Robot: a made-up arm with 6 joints.
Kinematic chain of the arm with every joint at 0, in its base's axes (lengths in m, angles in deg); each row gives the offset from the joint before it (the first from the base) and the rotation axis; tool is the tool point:
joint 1: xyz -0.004 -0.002 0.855 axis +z
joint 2: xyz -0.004 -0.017 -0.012 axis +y
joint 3: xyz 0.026 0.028 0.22 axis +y
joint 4: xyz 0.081 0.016 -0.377 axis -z
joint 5: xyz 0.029 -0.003 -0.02 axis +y
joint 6: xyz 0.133 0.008 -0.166 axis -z
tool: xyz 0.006 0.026 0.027
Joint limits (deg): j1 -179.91..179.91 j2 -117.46..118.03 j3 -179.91..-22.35 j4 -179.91..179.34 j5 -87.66..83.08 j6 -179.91..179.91
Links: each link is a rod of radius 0.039 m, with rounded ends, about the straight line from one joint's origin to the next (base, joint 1, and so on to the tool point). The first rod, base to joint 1, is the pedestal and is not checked.
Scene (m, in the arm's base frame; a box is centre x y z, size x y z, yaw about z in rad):
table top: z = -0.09
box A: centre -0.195 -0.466 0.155 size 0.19 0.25 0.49 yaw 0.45
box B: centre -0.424 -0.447 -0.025 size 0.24 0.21 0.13 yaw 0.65
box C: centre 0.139 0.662 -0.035 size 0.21 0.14 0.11 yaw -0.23
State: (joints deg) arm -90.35 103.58 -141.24 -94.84 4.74 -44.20
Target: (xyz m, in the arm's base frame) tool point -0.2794 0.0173 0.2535
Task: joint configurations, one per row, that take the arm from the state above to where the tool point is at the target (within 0.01 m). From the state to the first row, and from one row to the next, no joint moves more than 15 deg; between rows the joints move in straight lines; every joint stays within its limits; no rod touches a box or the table.
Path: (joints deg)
1: -102.93 92.39 -138.28 -90.08 17.06 -46.66
2: -115.50 81.20 -135.31 -85.32 29.38 -49.13
3: -128.08 70.01 -132.35 -80.56 41.70 -51.59
4: -139.44 76.20 -122.97 -83.56 50.14 -51.06
5: -150.81 82.39 -113.58 -86.56 58.57 -50.53
6: -162.17 88.58 -104.20 -89.56 67.00 -50.00
7: -173.53 94.78 -94.82 -92.56 75.44 -49.46

